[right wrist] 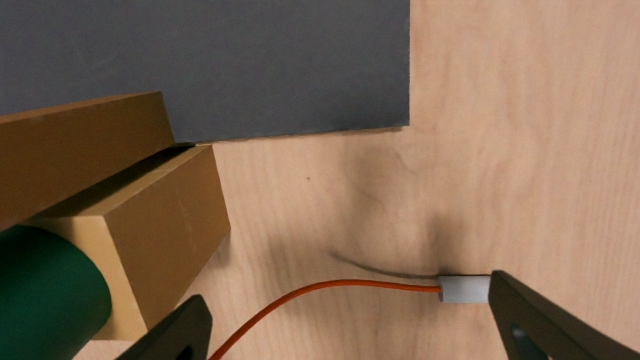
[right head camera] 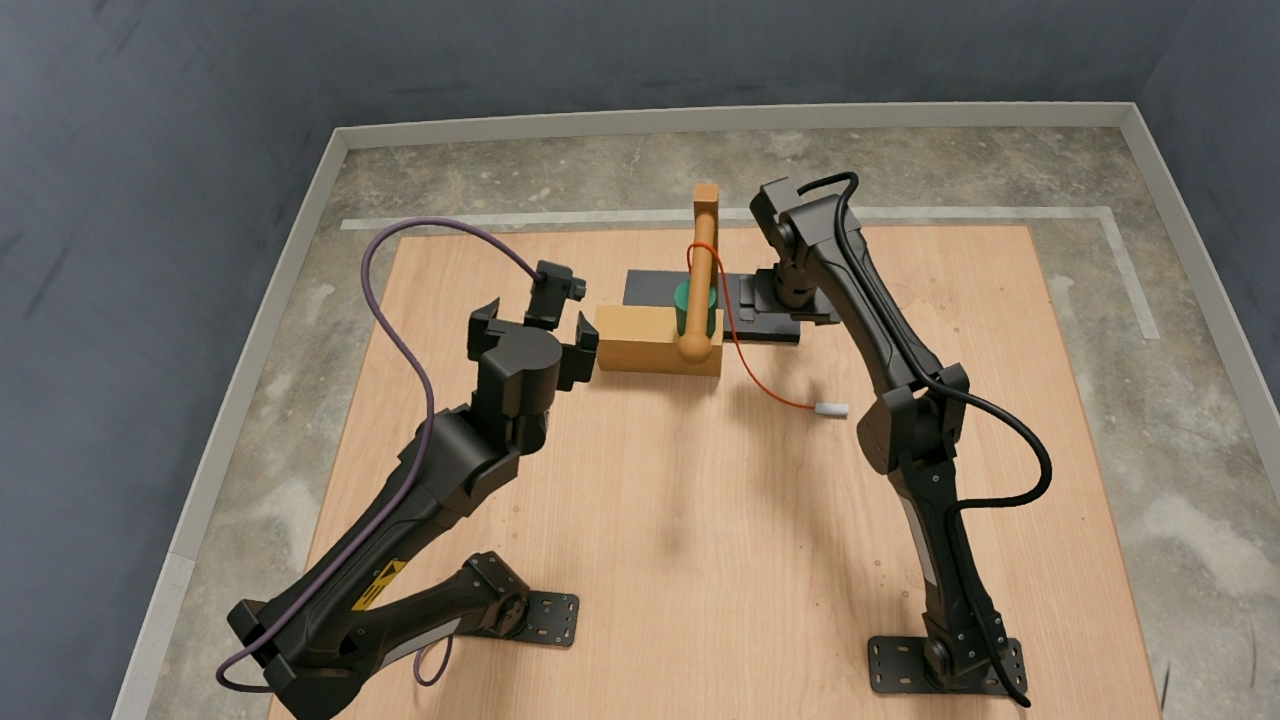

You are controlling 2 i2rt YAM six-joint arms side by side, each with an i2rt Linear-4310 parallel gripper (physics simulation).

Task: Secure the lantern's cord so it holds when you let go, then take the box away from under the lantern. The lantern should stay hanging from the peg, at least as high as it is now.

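Frame: origin at the left arm's base, x ahead, y left, z up, level; metres.
Seen in the pictures: right gripper, fingertip midpoint: (right wrist: 342,295) (right head camera: 783,321); left arm's base, origin of the base link: (right head camera: 508,614); right arm's base, origin of the base link: (right head camera: 945,665).
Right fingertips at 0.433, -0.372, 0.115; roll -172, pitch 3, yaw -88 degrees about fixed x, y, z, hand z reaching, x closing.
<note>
Pixels of each thing's middle, then the offset from my right fingertips to it, as dx, dy, dz. "spot": a spot on its surface instead. Level surfaces: height alone.
- green lantern, body centre: (right head camera: 695,311) -0.004, +0.129, +0.026
- wooden peg, body centre: (right head camera: 700,278) -0.064, +0.116, +0.185
- tan box, body centre: (right wrist: 31,229) (right head camera: 659,341) -0.003, +0.190, -0.065
- red cord, surface spot: (right wrist: 320,285) spot: -0.067, +0.024, -0.085
- light grey tab, surface spot: (right wrist: 465,289) (right head camera: 825,403) spot: -0.084, -0.073, -0.099
- brown wooden beam, surface spot: (right wrist: 75,150) spot: +0.051, +0.099, -0.024
- wooden table, its level: dz -0.114
The green lantern (right head camera: 684,308) (right wrist: 50,295) hangs under the wooden peg (right head camera: 701,268); the peg partly hides it in the head view. The tan box (right head camera: 631,331) (right wrist: 175,245) is beneath it; contact between them cannot be told. The red cord (right head camera: 739,344) (right wrist: 320,285) loops over the peg and runs toward the front right, ending in a light grey tab (right head camera: 831,410) (right wrist: 465,289). My left gripper (right head camera: 534,328) is open, left of the box. My right gripper (right head camera: 785,308) (right wrist: 342,295) is open above the right part of the stand, with the tab beside one fingertip in the wrist view.
The stand's dark base (right head camera: 651,286) (right wrist: 300,65) lies behind the box. A brown wooden beam (right wrist: 75,150) crosses above the box in the wrist view. The wooden table (right head camera: 716,537) has its back edge behind the stand.
</note>
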